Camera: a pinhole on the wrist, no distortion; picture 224 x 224 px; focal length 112.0 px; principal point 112.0 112.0 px. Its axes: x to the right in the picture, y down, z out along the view. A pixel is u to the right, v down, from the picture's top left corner.
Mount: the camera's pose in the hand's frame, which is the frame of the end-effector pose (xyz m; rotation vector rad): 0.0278 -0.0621 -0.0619 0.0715 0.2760 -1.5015
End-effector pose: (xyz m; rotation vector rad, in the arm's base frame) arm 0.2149 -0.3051 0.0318 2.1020 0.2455 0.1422
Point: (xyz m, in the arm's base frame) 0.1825 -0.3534 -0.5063
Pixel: 185 75
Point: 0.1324 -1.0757 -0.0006
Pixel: outside the picture
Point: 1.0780 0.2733 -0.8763
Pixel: outside the picture
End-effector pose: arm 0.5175 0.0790 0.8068 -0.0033 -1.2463 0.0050
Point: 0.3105 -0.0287 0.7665
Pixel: 104 31
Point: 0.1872 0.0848 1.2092
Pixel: 75 154
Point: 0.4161 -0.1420 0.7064
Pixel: outside the picture
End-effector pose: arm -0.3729 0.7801 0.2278 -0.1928 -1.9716 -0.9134
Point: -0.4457 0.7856 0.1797
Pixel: 78 73
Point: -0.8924 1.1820 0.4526
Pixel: 48 167
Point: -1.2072 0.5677 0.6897
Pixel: outside the picture
